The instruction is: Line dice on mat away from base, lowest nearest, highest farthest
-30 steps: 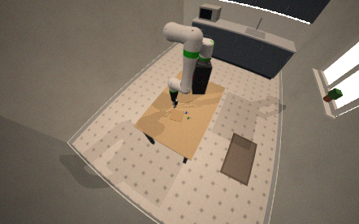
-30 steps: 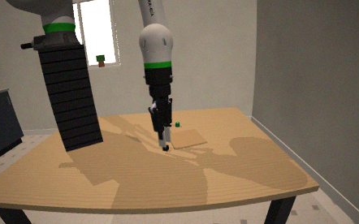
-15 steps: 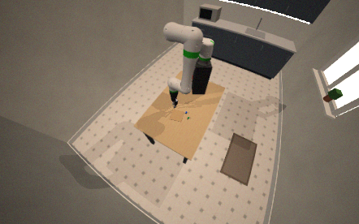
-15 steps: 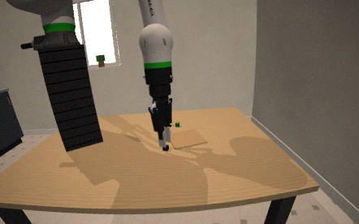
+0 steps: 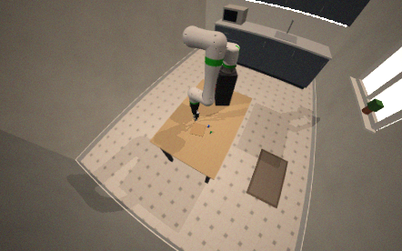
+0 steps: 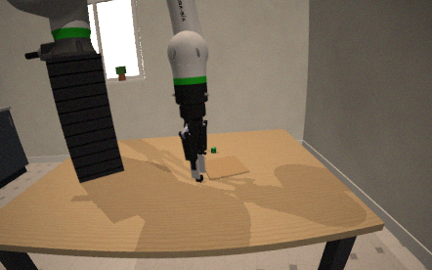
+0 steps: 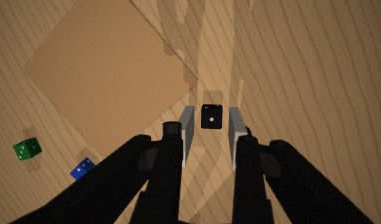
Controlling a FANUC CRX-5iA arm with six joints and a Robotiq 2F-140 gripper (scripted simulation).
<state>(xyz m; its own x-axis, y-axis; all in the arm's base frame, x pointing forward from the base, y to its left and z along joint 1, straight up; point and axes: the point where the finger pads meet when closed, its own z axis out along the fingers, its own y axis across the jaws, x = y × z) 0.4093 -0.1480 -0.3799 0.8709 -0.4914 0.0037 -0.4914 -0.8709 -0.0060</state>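
Now: hand 4 cm above the black die. Also, from my hand: blue die 16 cm to the left, 4 cm below, 1 cm ahead; then green die 22 cm to the left, 6 cm ahead, 4 cm below; then tan mat 9 cm ahead, 8 cm to the left, 5 cm below.
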